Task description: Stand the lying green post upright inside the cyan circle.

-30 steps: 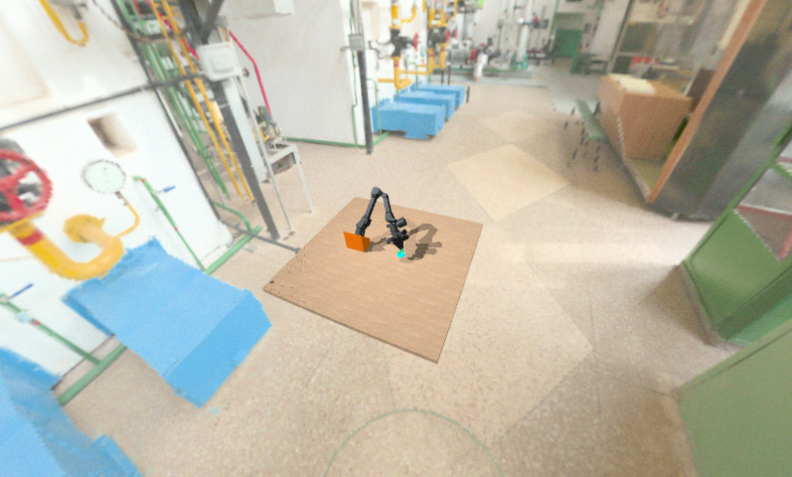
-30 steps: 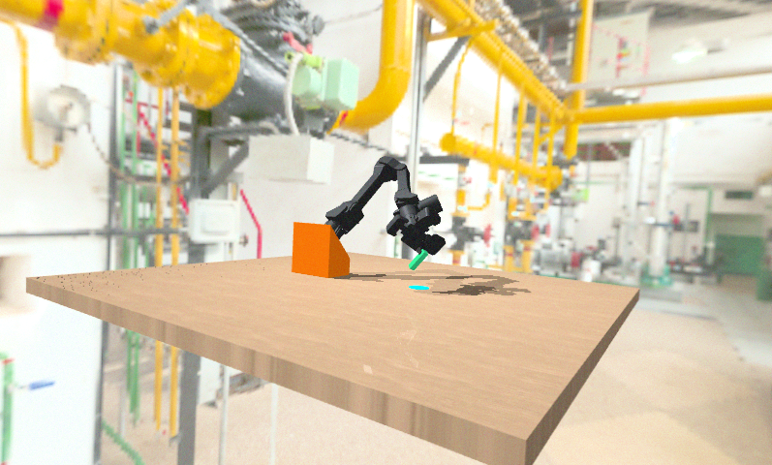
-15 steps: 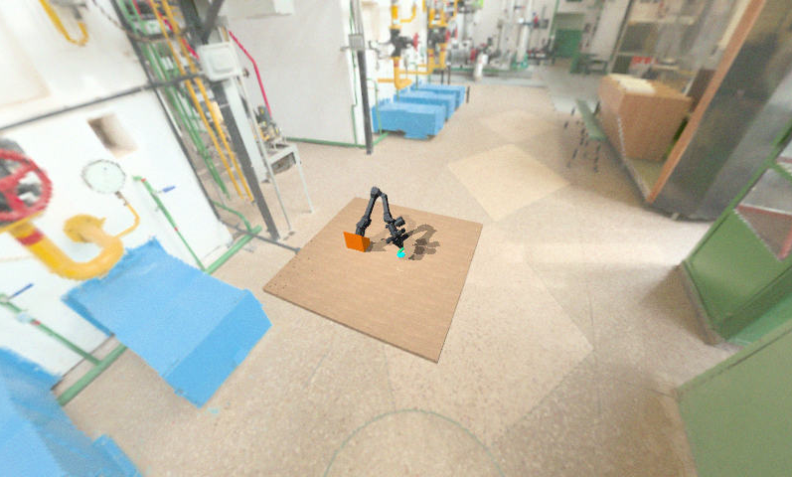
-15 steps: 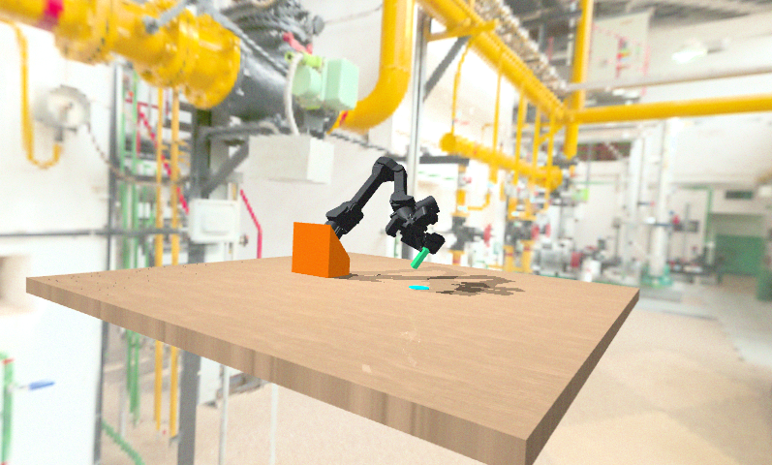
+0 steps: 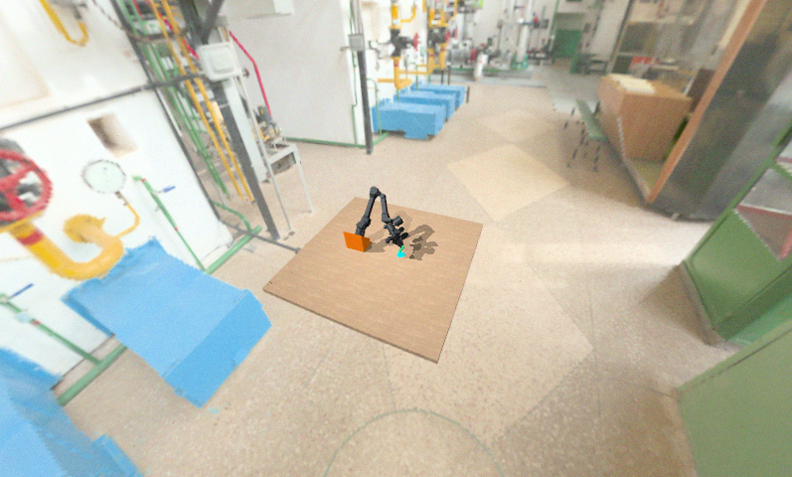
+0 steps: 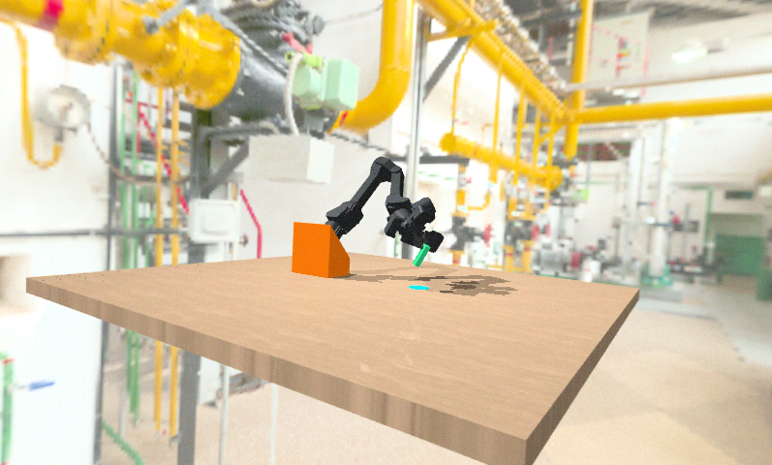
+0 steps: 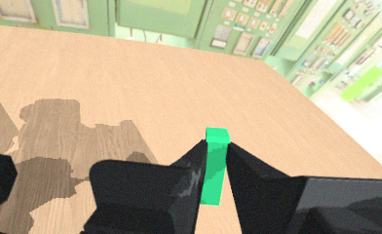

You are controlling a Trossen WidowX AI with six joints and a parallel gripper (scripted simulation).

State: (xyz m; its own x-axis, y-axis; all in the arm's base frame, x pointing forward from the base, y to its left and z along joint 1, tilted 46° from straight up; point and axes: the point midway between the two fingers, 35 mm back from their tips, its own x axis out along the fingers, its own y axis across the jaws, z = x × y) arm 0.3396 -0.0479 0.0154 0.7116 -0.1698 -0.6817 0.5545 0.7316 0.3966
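Right now the cyan circle is 30 mm behind my gripper tip, 40 mm to the left of it and 120 mm below it. The rest, counted from my gripper tip: green post (10 mm behind, 20 mm below).
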